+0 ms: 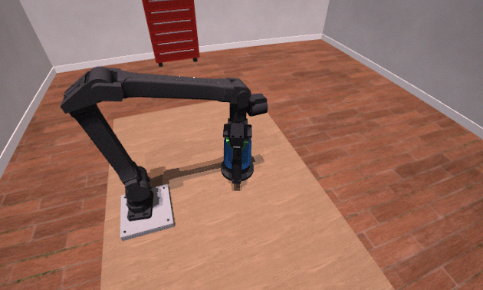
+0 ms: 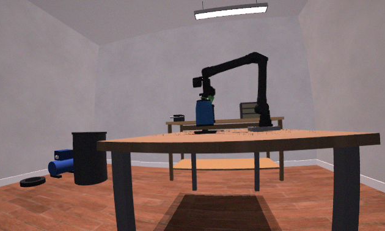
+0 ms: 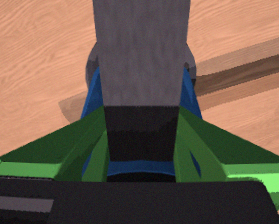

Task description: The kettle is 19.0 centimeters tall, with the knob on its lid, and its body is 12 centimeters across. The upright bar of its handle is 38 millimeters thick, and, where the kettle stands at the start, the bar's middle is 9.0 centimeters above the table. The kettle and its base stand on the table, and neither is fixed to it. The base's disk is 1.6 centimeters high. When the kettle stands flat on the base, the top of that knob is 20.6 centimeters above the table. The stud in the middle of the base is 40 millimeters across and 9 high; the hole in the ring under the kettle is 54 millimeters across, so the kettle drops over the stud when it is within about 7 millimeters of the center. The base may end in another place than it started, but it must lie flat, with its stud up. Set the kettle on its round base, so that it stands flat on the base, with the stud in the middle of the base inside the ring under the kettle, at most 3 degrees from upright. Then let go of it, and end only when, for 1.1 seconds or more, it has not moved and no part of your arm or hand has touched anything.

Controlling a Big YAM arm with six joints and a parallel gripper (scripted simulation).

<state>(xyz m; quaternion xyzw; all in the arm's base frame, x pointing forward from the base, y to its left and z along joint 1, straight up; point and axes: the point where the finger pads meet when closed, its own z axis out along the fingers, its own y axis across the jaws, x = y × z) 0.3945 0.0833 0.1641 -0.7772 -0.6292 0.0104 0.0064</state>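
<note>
Now: hand 50 mm above the blue kettle, 30 mm to the right of it and 10 mm short of it. Also, from my hand: round dark base: 180 mm below, 60 mm to the left, 10 mm ahead.
</note>
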